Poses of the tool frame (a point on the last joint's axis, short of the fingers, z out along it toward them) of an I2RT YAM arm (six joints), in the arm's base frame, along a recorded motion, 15 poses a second.
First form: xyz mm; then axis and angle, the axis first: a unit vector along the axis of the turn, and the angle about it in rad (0 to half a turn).
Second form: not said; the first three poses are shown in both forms.
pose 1, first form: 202.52 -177.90 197.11 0.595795 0.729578 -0.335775 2.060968
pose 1, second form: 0.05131 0.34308 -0.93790 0.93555 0.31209 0.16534 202.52 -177.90 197.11
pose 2, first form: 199.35 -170.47 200.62 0.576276 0.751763 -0.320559 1.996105
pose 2, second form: 0.05651 0.31997 -0.94574 0.90397 0.38573 0.18452 199.35 -170.47 200.62
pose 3, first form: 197.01 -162.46 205.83 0.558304 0.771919 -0.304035 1.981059
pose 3, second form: 0.03718 0.32405 -0.94531 0.88166 0.43467 0.18368 197.01 -162.46 205.83
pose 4, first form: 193.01 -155.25 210.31 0.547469 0.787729 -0.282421 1.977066
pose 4, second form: 0.02298 0.34225 -0.93933 0.86112 0.47055 0.19252 193.01 -155.25 210.31
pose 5, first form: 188.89 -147.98 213.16 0.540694 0.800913 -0.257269 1.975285
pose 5, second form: 0.01386 0.36697 -0.93013 0.83998 0.50036 0.20992 188.89 -147.98 213.16
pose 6, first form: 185.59 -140.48 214.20 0.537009 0.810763 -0.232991 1.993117
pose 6, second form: -0.00330 0.40132 -0.91593 0.82636 0.51689 0.22350 185.59 -140.48 214.20
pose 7, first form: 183.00 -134.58 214.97 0.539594 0.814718 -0.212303 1.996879
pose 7, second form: -0.00181 0.42799 -0.90378 0.81464 0.52480 0.24689 183.00 -134.58 214.97
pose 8, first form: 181.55 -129.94 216.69 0.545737 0.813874 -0.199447 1.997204
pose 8, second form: 0.00741 0.44628 -0.89486 0.80946 0.52276 0.26741 181.55 -129.94 216.69
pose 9, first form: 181.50 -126.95 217.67 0.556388 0.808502 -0.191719 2.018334
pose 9, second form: 0.01079 0.47167 -0.88171 0.81735 0.50381 0.27951 181.50 -126.95 217.67
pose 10, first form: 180.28 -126.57 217.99 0.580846 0.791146 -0.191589 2.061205
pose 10, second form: 0.02530 0.50696 -0.86160 0.84498 0.44972 0.28942 180.28 -126.57 217.99
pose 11, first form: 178.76 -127.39 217.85 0.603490 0.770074 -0.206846 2.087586
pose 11, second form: 0.05006 0.51452 -0.85602 0.87419 0.39193 0.28669 178.76 -127.39 217.85
